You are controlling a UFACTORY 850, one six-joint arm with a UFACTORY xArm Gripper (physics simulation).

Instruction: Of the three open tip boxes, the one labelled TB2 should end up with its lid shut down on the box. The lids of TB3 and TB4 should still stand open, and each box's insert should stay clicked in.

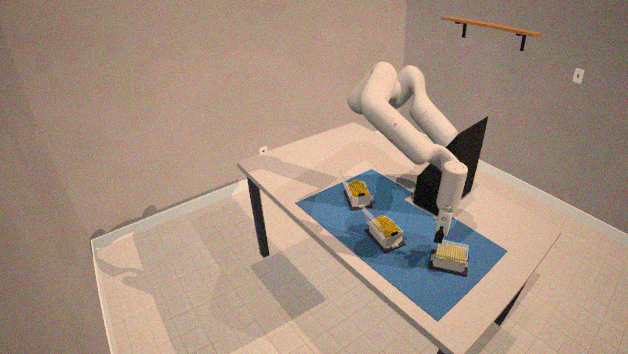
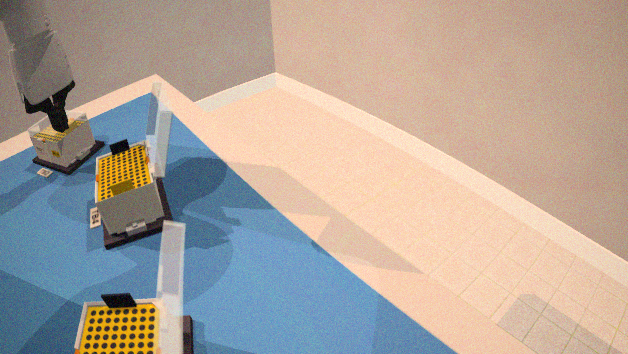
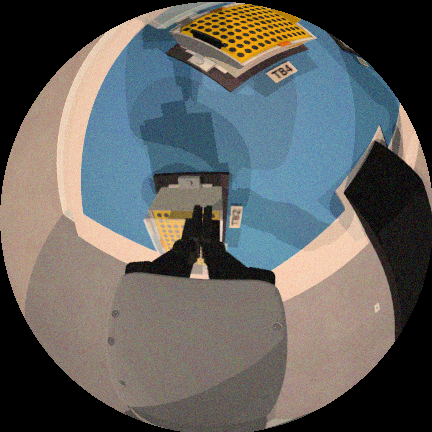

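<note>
The TB2 box (image 1: 450,264) (image 2: 75,146) (image 3: 187,199) is white with a yellow insert. Its clear lid lies over the insert, which looks pale through it; I cannot tell whether the lid is fully down. My gripper (image 1: 439,240) (image 2: 61,129) (image 3: 202,216) is shut and empty, its tips close over the label side of TB2; contact is unclear. The TB4 box (image 1: 385,231) (image 2: 122,172) (image 3: 245,35) has its clear lid (image 2: 162,142) standing open. The third box (image 1: 358,192) (image 2: 120,325), TB3 by elimination, also has its lid (image 2: 171,265) open. Both visible yellow inserts look seated.
The boxes stand on dark bases on a blue mat (image 1: 435,295) (image 2: 280,285) (image 3: 270,120). A black upright panel (image 1: 425,192) (image 3: 395,200) stands beside the mat, close to the arm. The table edge lies beyond TB2 and the mat.
</note>
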